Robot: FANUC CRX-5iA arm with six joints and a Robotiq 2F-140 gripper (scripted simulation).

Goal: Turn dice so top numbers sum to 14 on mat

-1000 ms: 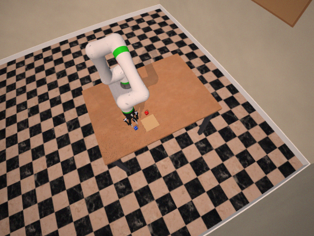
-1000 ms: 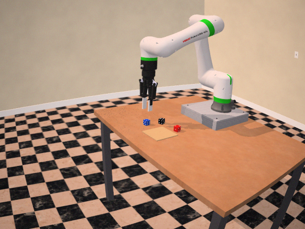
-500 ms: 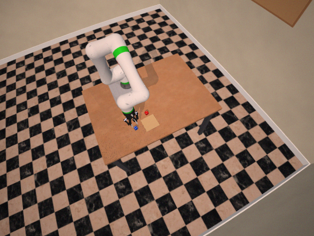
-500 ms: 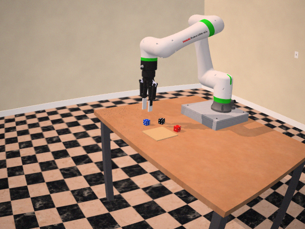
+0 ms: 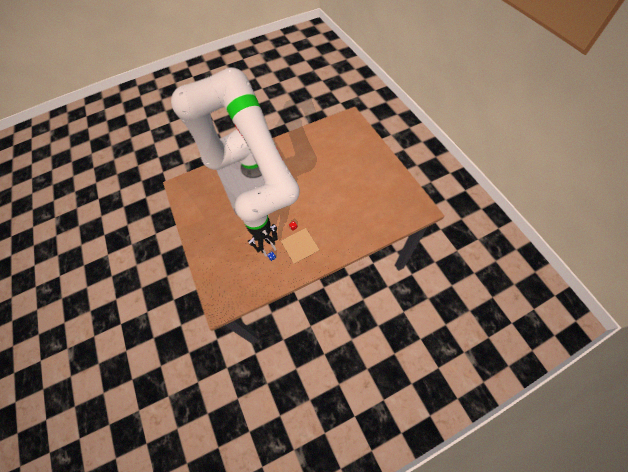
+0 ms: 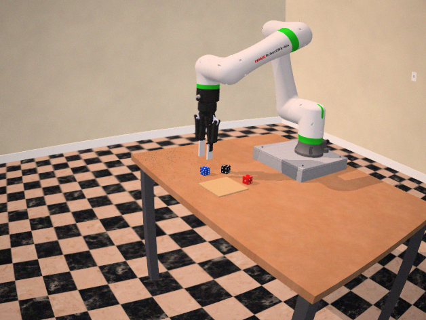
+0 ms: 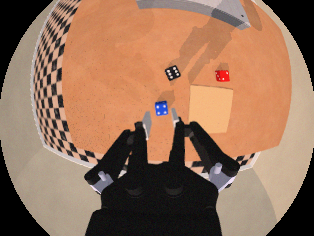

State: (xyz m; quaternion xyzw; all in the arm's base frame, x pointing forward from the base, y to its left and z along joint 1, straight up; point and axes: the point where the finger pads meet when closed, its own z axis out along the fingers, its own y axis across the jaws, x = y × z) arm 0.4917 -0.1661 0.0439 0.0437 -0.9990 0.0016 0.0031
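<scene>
My gripper is now 9 cm above the blue die. From my hand the other things lie so: tan mat: 14 cm to the left, 10 cm below, 2 cm ahead; black die: 9 cm below, 9 cm behind, 3 cm to the left; red die: 17 cm to the left, 9 cm below, 9 cm behind.
</scene>
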